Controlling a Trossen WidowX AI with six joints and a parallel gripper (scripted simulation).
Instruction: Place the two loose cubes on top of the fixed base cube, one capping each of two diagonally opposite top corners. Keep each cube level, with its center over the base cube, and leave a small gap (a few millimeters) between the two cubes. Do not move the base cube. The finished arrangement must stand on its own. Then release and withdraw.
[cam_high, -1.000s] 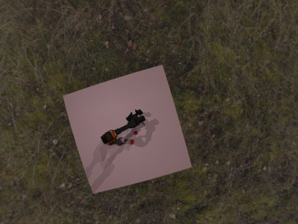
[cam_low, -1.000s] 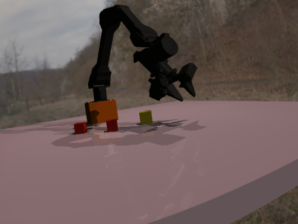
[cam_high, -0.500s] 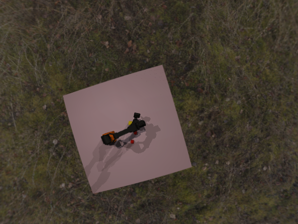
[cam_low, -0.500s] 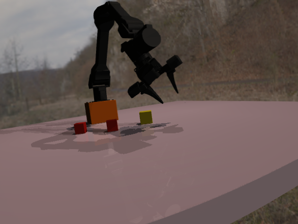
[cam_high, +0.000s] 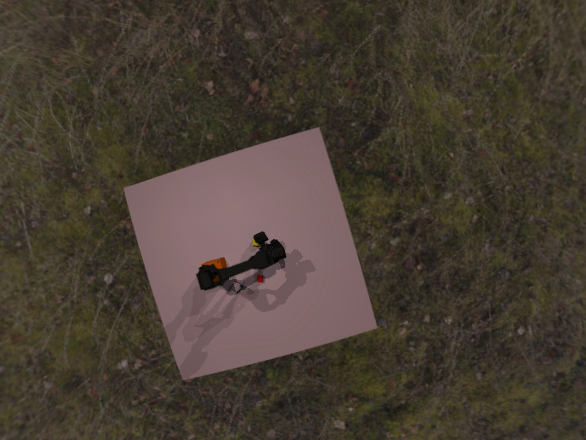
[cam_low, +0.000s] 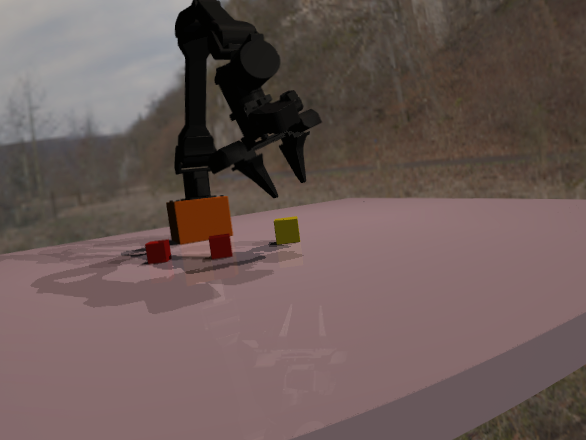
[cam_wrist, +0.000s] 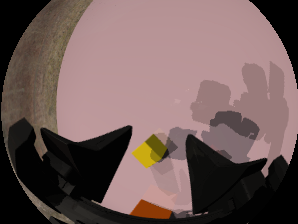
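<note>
My gripper tip is now 100 mm to the left of the red cube, 70 mm past it and 70 mm above it. Round my gripper tip: yellow cube 70 mm below, 70 mm behind, 30 mm to the left.
</note>
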